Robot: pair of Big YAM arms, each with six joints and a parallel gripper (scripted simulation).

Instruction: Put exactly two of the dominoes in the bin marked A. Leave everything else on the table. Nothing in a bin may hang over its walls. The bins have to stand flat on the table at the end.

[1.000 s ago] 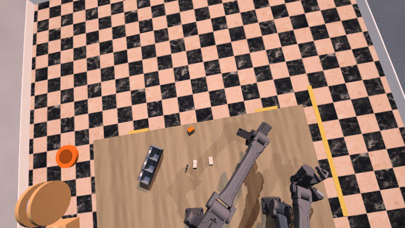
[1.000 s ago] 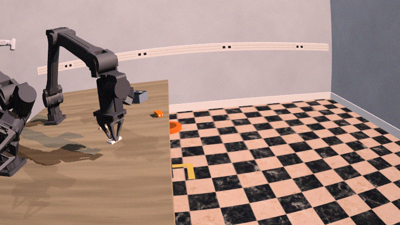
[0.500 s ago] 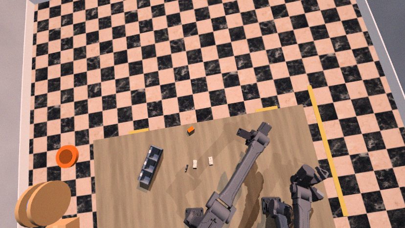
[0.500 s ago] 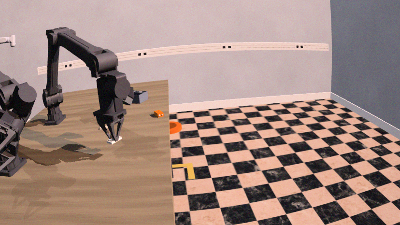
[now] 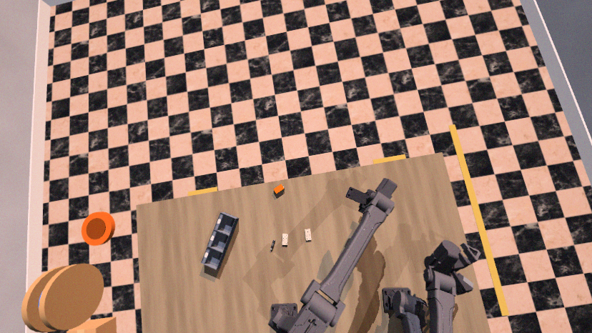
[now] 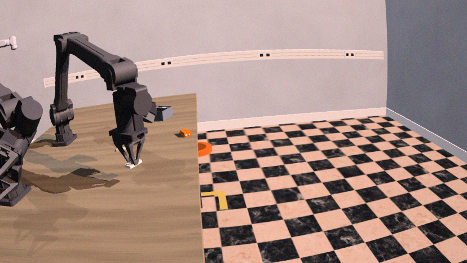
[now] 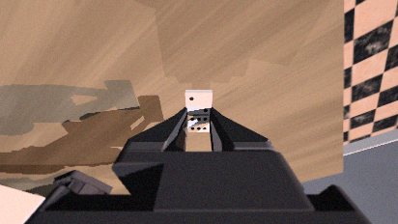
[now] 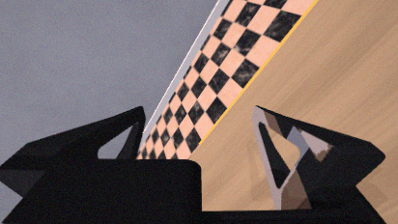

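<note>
Now: the bin row 710 mm to the left of my left hand, 60 mm behind it and 50 mm below it.
</note>
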